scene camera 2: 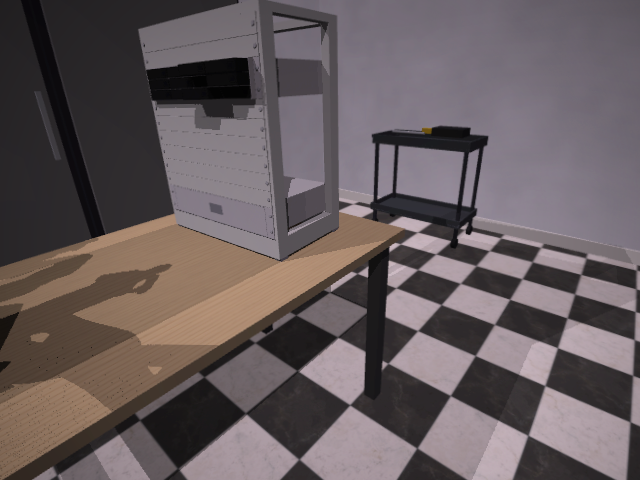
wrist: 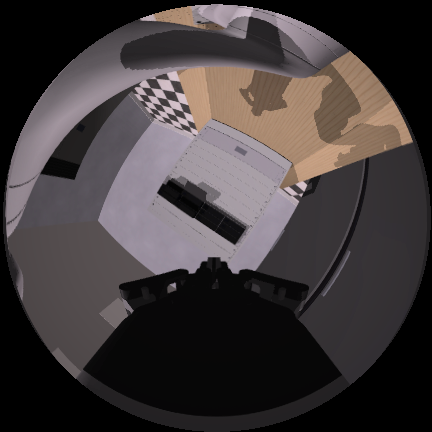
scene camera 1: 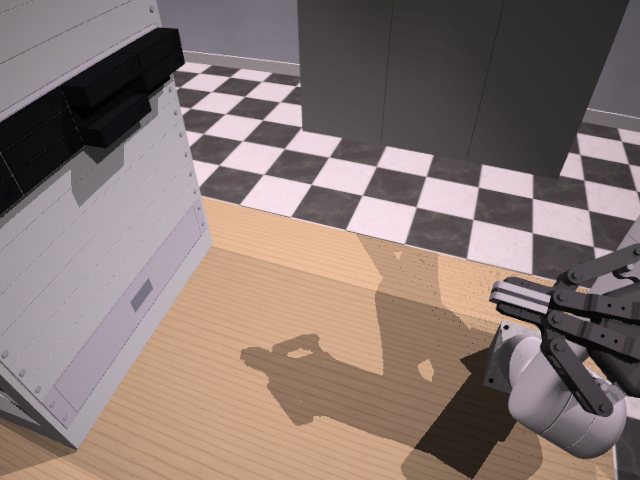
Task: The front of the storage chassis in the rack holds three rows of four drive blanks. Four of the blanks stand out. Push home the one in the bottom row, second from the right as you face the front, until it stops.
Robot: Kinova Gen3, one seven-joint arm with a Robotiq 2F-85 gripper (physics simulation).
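Where they show: gripper, fingertip midpoint: (wrist: 213, 264) (scene camera 1: 492, 290); arm's base, link origin: (scene camera 1: 525, 360).
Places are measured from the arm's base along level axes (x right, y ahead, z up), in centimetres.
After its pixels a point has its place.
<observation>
The rack (scene camera 1: 103, 248) @(x -14.3, y 68.1, z 21.2 cm) (scene camera 2: 305, 237) @(x 13.7, y 80.4, z -1.4 cm) (wrist: 240, 172) @(x -17.4, y 68.0, z 16.7 cm) holds a band of black drive blanks (scene camera 2: 196, 80) @(x -9.0, y 66.7, z 42.3 cm) (wrist: 215, 217) @(x -19.2, y 66.5, z 40.7 cm). In scene camera 1, facing the front, the right end is the far end. The bottom-row blank second from right (scene camera 1: 121, 122) @(x -6.9, y 63.3, z 39.4 cm) stands out there, with a shadow below it. A blank above it (scene camera 1: 103, 80) @(x -7.6, y 63.2, z 45.6 cm), in the top row, also stands out, with a gap between them. The upper right-end blank (scene camera 1: 160, 54) @(x 5.0, y 63.6, z 44.3 cm) stands out too. Dark shading hides the rows in scene camera 2. My gripper (scene camera 1: 495, 293) @(x -25.1, y 16.0, z 42.2 cm) (wrist: 213, 264) @(x -25.1, y 16.0, z 42.2 cm) is shut and empty, well away from the front.
The rack stands on a wooden table (scene camera 1: 206, 372) @(x -16.4, y 54.5, z -4.7 cm) (scene camera 2: 206, 304) @(x 14.5, y 44.5, z -4.7 cm). The arm's shadow falls on the table. A grey cabinet (scene camera 1: 439, 72) stands beyond the table. A black cart (scene camera 2: 429, 142) with a dark box on top stands behind the rack by the wall.
</observation>
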